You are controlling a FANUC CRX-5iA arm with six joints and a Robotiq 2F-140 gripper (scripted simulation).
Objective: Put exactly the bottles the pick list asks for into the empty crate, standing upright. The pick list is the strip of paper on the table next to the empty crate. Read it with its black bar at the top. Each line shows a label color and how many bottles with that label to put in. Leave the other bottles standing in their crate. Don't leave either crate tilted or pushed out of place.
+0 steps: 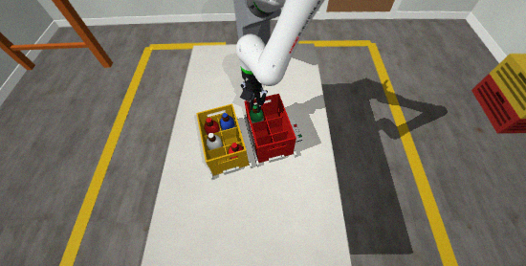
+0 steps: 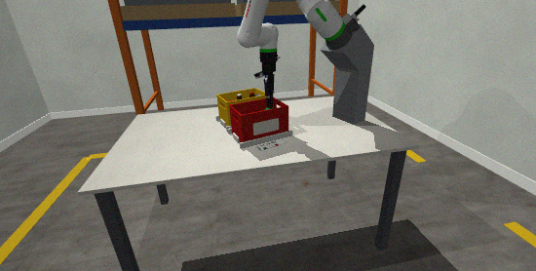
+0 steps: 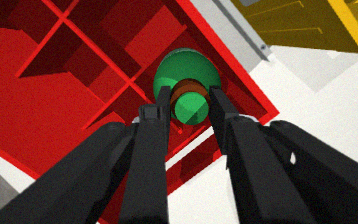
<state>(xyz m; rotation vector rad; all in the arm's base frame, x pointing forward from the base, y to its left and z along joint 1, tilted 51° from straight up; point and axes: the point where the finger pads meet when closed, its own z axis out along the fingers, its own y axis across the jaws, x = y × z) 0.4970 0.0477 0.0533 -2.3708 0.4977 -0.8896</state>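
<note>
Right now the white-capped bottle is 21 cm ahead of my hand, 16 cm to the right of it and 9 cm below it. Also, from my hand: green-label bottle (8 cm below); then red crate (9 cm to the left, 9 cm below, 6 cm ahead); then blue-labelled bottle (13 cm to the right, 9 cm below, 9 cm ahead).
</note>
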